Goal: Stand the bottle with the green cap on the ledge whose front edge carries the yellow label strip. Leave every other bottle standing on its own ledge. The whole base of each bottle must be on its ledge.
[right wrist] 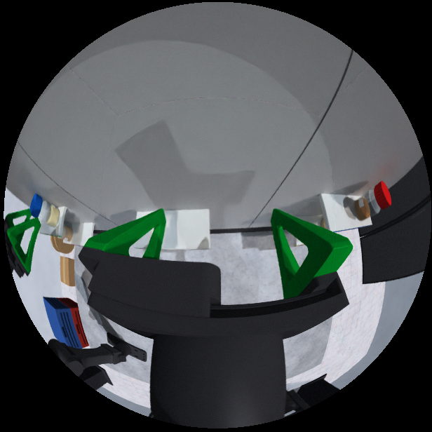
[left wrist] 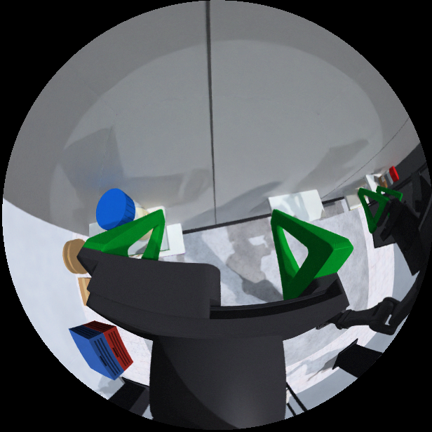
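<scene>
The green-capped bottle and the yellow label strip cannot be made out in either view. A blue-capped bottle (left wrist: 115, 209) (right wrist: 36, 205) stands by the wall on a white ledge at the left, partly hidden by a left finger in the left wrist view. A red-capped bottle (left wrist: 394, 174) (right wrist: 382, 195) with brown contents stands on a white ledge (right wrist: 334, 216) at the right. Another white ledge (left wrist: 305, 204) (right wrist: 194, 230) sits on the wall between them. My left gripper (left wrist: 217, 215) is open and empty, facing the wall. My right gripper (right wrist: 218, 214) is open and empty, also facing the wall.
A lower white ledge (left wrist: 175, 237) (right wrist: 86, 234) sits near the blue-capped bottle. A round wooden piece (left wrist: 74, 256) (right wrist: 62, 245), a wooden block (right wrist: 67, 271) and a blue and red box (left wrist: 101, 351) (right wrist: 65, 322) are at the left. A dark panel (right wrist: 395, 255) is at the far right.
</scene>
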